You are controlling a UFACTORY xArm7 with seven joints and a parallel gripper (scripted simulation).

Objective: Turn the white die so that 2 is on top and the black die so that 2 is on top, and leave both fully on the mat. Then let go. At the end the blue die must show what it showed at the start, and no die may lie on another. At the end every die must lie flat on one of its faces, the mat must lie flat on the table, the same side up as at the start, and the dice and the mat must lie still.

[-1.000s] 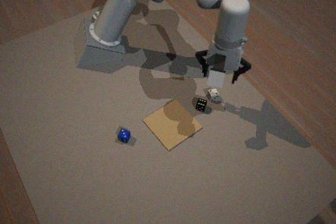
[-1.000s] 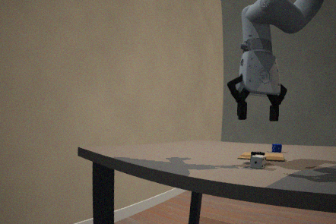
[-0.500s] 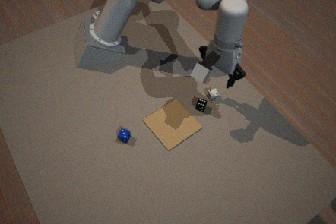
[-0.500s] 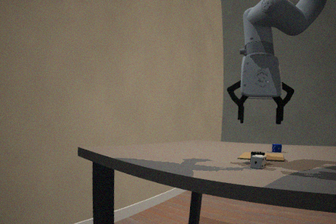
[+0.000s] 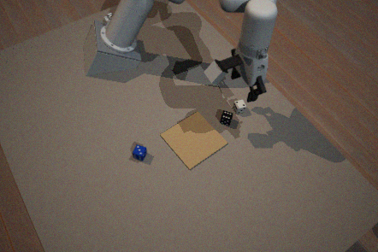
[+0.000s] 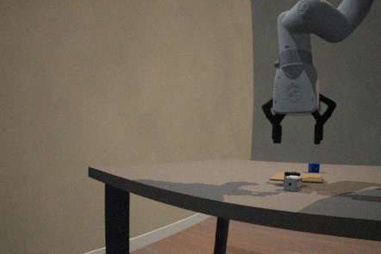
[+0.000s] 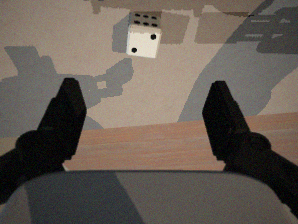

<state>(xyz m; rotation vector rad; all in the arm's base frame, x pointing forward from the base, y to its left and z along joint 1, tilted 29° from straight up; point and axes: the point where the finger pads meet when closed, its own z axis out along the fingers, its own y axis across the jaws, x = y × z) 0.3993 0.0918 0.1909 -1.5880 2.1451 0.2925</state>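
My gripper is now 90 mm above the white die. From my hand the other things lie so: blue die 50 mm behind, 330 mm to the right, 90 mm below; black die 10 mm ahead, 60 mm to the right, 90 mm below; tan mat 180 mm to the right, 110 mm below.
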